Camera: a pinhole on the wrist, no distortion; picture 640 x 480 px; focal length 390.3 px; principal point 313.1 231.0 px. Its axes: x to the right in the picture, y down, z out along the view. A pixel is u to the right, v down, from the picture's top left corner.
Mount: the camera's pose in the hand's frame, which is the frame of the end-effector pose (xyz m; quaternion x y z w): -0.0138 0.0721 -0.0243 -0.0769 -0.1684 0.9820 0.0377
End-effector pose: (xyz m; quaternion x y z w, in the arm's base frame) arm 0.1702 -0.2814 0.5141 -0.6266 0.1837 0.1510 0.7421
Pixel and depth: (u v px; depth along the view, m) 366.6 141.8 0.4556
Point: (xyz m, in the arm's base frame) 0.0644 0.1446 0.6191
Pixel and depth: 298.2 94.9 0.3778
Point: 0.1199 0.0996 0.5318
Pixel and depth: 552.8 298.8 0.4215
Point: -0.0579 0.0059 0.8114
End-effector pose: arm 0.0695 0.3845 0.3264 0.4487 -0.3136 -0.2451 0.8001
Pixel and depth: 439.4 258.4 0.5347
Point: -0.4463 0.2650 0.3201
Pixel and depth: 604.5 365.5 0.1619
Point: -0.1092 0.4324 0.2989
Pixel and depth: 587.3 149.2 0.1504
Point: -0.1005 0.4467 0.3867
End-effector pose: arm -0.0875 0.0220 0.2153 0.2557 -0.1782 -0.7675 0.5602
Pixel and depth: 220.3 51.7 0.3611
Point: -0.2386 -0.0332 0.5747
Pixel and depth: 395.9 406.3 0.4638
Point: -0.4353 0.2866 0.3661
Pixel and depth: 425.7 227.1 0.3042
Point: -0.2097 0.1660 0.4355
